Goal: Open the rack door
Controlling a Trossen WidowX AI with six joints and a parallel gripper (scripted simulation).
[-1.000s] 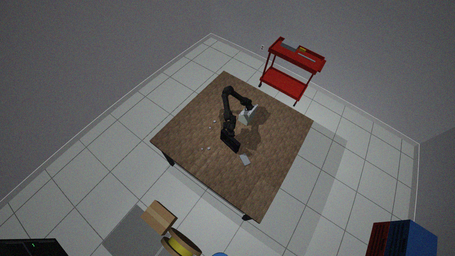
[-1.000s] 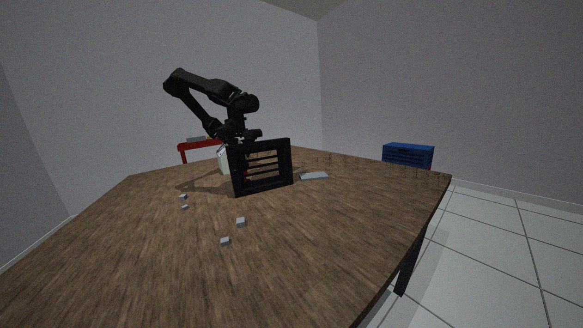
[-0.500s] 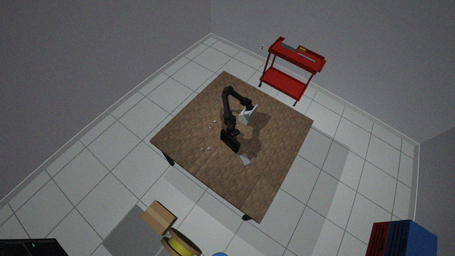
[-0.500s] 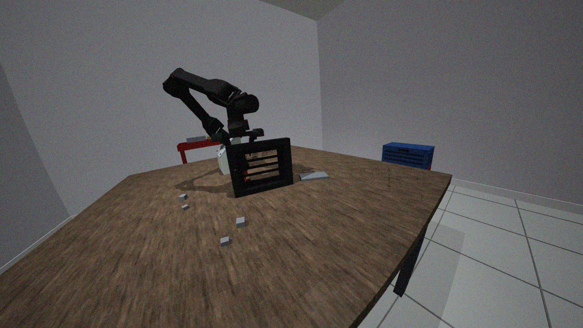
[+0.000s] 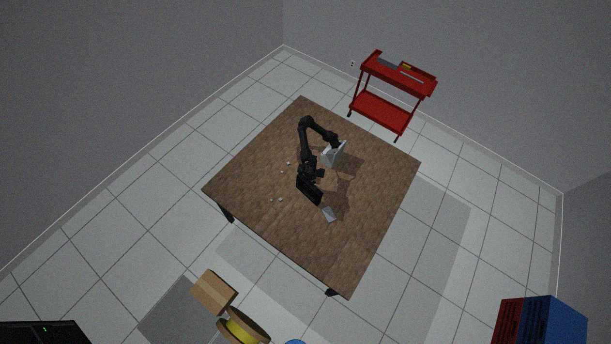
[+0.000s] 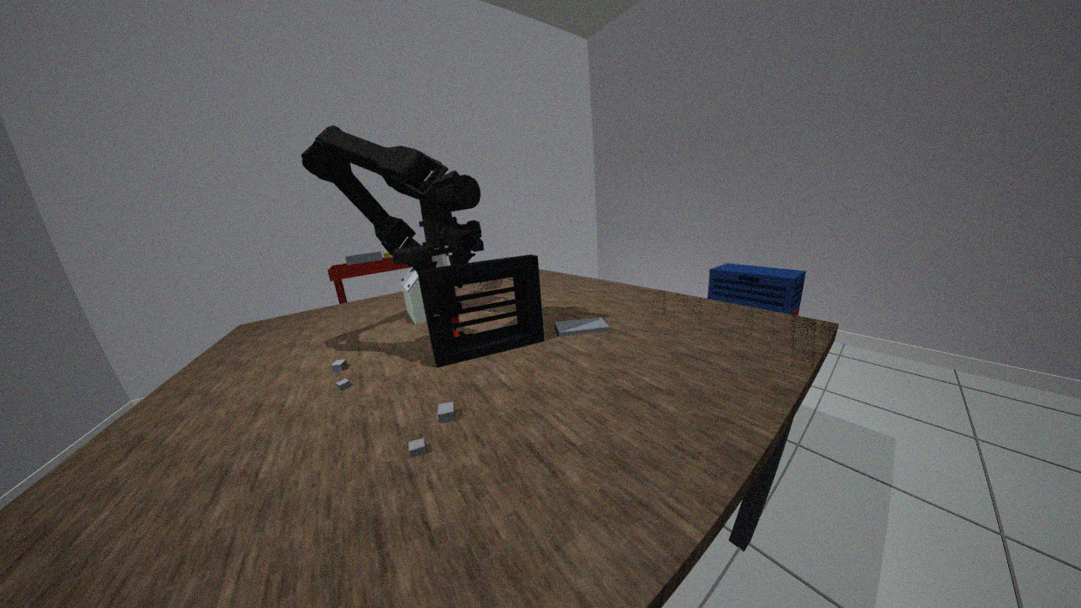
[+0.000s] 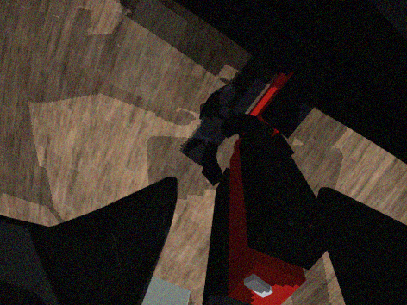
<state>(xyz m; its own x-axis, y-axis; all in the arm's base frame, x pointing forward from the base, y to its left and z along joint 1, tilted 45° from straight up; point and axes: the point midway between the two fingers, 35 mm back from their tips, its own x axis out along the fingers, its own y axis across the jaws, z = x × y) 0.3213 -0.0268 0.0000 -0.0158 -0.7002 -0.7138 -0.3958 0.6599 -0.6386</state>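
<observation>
Right now my gripper tip is 2 cm above the door handle and 1 cm to the right of it. Also, from my gripper tip: flat grey plate (26 cm to the left, 12 cm below, 12 cm ahead).
</observation>
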